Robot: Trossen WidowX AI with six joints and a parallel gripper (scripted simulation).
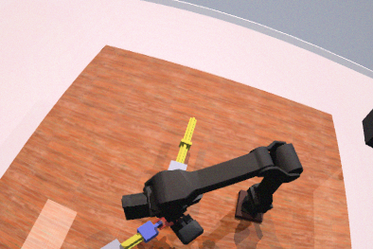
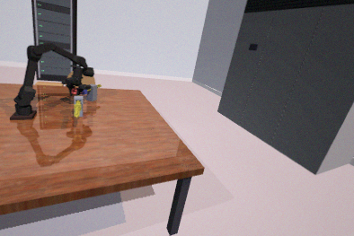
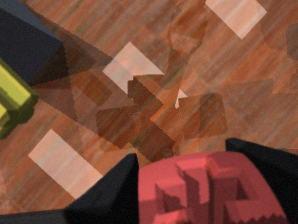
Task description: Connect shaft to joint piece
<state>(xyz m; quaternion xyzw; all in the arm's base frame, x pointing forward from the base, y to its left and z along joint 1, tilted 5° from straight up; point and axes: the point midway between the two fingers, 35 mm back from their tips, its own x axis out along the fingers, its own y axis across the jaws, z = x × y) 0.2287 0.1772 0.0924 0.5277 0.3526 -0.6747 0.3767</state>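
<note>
The red square joint piece lies 3 cm above my gripper tip, 2 cm to the left of it and 1 cm ahead of it.
</note>
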